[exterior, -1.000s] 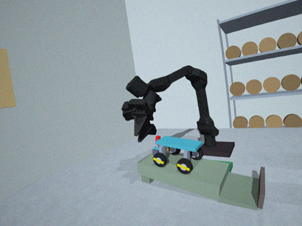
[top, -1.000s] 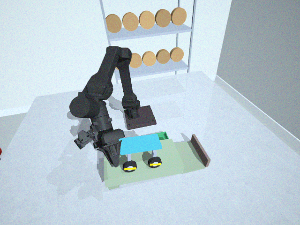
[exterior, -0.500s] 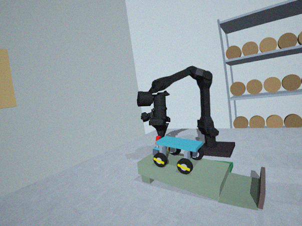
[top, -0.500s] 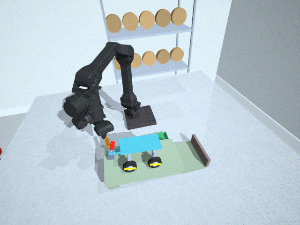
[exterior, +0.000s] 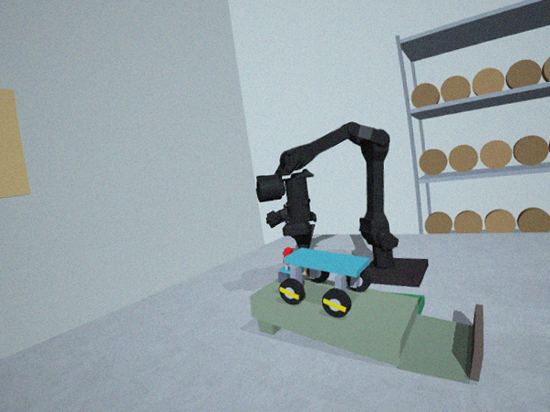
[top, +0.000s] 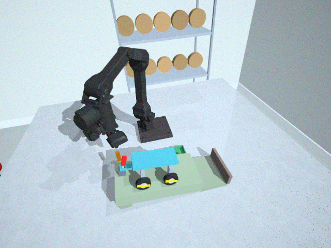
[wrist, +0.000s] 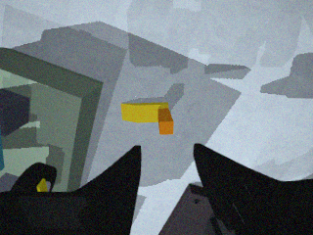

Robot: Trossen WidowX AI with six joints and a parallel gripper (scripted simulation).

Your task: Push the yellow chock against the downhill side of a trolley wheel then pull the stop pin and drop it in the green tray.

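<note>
Right now my gripper tip is 9 cm above the yellow chock, 2 cm short of it and 1 cm to the right of it. From my gripper tip the other things lie so: green ramp 17 cm ahead, 11 cm to the left, 6 cm below; then trolley 17 cm ahead, 11 cm to the left; then red-headed stop pin 13 cm ahead, 2 cm above, 1 cm to the left.
</note>
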